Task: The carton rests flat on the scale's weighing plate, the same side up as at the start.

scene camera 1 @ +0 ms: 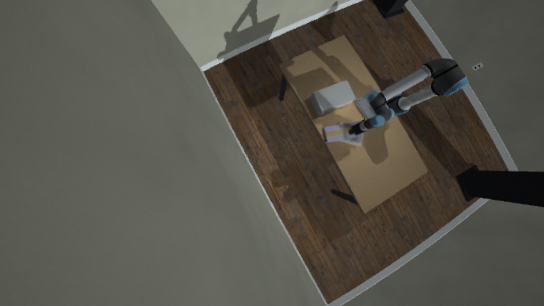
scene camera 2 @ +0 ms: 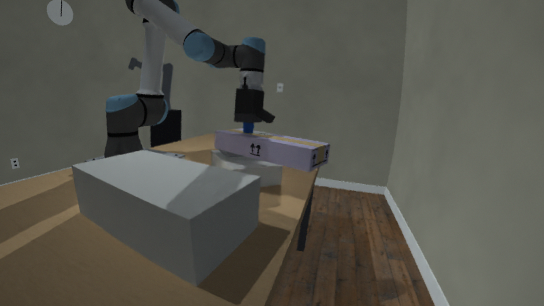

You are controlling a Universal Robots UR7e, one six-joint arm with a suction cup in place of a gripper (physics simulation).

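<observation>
The carton (scene camera 1: 332,133) (scene camera 2: 280,151) is a long lilac box with tan tape along its top. It is level, and the arrows on its side point up. My suction gripper (scene camera 1: 353,131) (scene camera 2: 248,128) has its blue cup against the carton's top, toward the end away from the table edge, and holds it. The white scale (scene camera 1: 356,141) (scene camera 2: 250,173) stands under that part of the carton. The carton's other end juts past the scale toward the table edge. The carton hides most of the weighing plate, and I cannot tell whether the two touch.
A large light grey box (scene camera 1: 336,96) (scene camera 2: 165,182) stands on the table (scene camera 1: 385,172) (scene camera 2: 50,260) beside the scale, nearer scene camera 2. The table's long edge runs close by the carton's jutting end. The arm's base stands across the table. A black post (scene camera 1: 505,186) stands beyond the table.
</observation>
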